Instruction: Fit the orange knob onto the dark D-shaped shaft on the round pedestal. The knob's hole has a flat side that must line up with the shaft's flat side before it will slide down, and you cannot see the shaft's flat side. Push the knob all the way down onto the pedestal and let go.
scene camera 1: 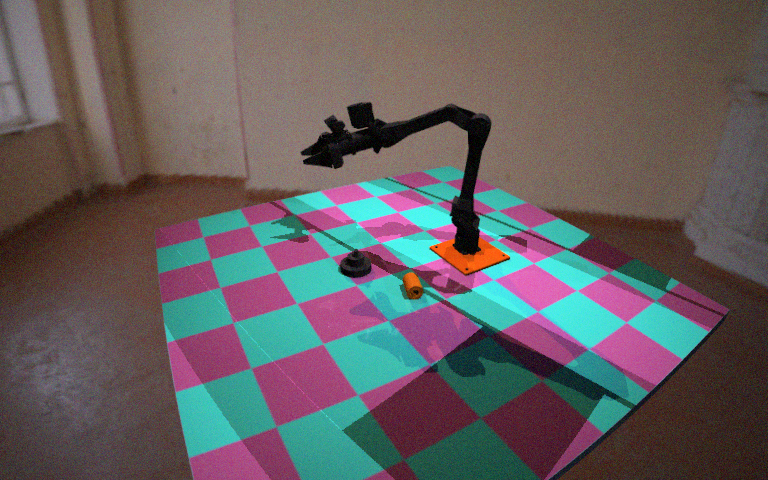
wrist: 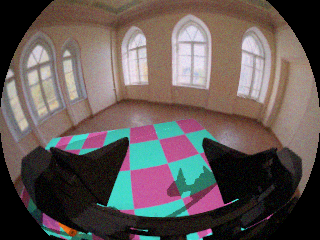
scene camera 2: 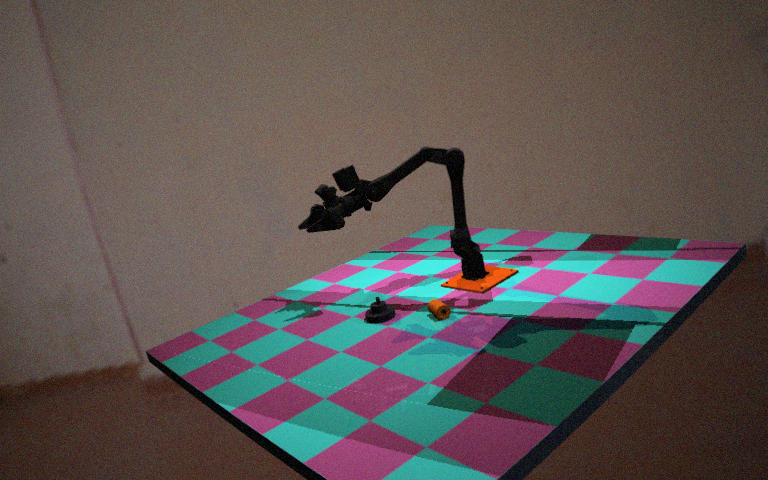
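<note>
My gripper (scene camera 1: 302,157), (wrist: 166,141), (scene camera 2: 303,229): open, holds nothing.
</note>
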